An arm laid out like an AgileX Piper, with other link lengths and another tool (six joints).
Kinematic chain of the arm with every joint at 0, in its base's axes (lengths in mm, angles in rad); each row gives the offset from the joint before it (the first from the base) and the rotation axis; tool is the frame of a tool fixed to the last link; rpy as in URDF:
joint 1: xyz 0 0 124.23 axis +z
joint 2: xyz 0 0 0 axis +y
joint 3: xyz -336.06 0 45.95 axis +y
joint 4: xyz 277.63 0 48.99 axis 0.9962 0 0.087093
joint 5: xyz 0 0 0 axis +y
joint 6: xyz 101.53 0 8.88 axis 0.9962 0 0.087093
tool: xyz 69.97 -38 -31.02 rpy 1.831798 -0.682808 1.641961
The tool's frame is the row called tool.
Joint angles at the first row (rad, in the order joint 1, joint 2, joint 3, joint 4, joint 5, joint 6):
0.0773 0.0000 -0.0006 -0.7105 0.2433 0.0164
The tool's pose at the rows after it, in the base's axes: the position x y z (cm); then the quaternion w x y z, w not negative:
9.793 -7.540 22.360 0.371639 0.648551 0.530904 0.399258
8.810 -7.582 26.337 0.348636 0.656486 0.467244 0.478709
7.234 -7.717 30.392 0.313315 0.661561 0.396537 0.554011
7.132 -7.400 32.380 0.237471 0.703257 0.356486 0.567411
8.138 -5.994 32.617 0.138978 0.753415 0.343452 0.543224
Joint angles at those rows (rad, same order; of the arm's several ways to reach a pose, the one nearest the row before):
0.0774 0.0000 -0.0847 -0.7241 0.2891 0.1499
0.0773 0.0000 -0.2058 -0.7171 0.3135 0.3037
0.0773 0.0055 -0.3450 -0.6957 0.3679 0.4547
0.0900 0.1009 -0.4852 -0.5634 0.4939 0.4911
0.1184 0.2245 -0.5946 -0.3957 0.6321 0.4883

